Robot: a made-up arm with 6 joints. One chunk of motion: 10 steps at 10 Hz.
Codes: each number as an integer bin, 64 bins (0 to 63) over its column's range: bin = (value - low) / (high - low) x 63, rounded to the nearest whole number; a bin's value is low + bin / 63 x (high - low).
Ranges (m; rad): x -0.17..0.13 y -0.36..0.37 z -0.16..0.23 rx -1.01..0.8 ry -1..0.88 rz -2.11..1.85
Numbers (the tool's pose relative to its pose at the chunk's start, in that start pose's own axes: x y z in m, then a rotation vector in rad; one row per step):
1: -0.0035 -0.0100 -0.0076 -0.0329 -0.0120 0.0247
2: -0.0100 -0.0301 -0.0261 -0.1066 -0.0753 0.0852
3: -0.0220 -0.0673 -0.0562 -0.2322 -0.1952 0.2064
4: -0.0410 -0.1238 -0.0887 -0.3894 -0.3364 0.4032
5: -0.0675 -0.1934 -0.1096 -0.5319 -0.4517 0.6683
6: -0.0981 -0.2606 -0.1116 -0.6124 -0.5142 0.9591
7: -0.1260 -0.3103 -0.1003 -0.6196 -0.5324 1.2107
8: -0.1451 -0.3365 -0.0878 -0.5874 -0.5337 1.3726
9: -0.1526 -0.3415 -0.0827 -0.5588 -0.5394 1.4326
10: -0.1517 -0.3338 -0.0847 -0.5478 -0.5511 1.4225
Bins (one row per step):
1: 35 30 25 34 33 34
2: 34 28 22 31 31 35
3: 31 25 17 27 27 37
4: 27 20 12 22 22 40
5: 22 14 8 17 18 44
6: 15 9 8 14 16 49
7: 9 4 10 14 16 53
8: 5 2 12 15 16 55
9: 4 2 12 16 15 56
10: 4 2 12 16 15 56

